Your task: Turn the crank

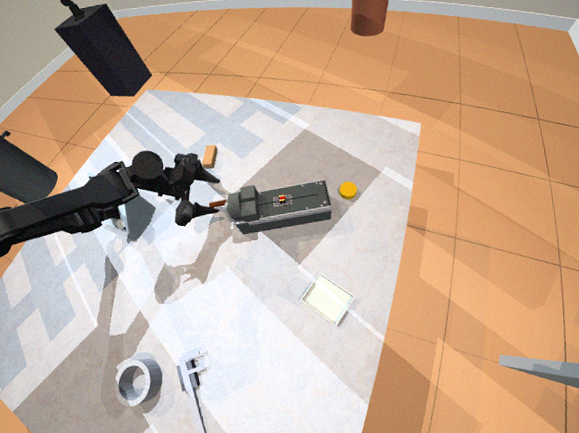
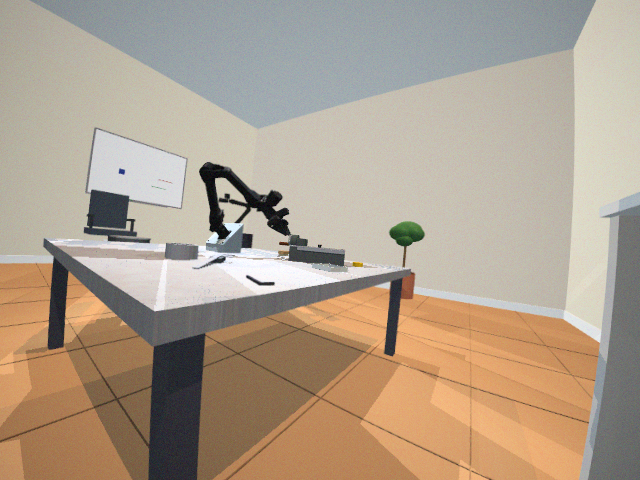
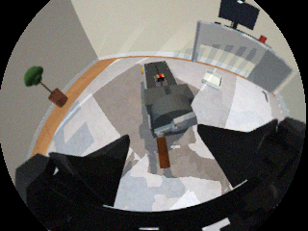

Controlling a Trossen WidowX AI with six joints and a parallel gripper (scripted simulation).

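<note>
Now: the orange-brown crank handle 40 mm below my gripper tip, 20 mm behind it and 10 mm to the right of it. From my gripper tip the other things lie so: tan block (190 mm to the left, 180 mm behind, 110 mm below); red pointer (160 mm ahead, 50 mm to the left, 40 mm below); yellow disc (320 mm ahead, 160 mm to the left, 110 mm below).
</note>
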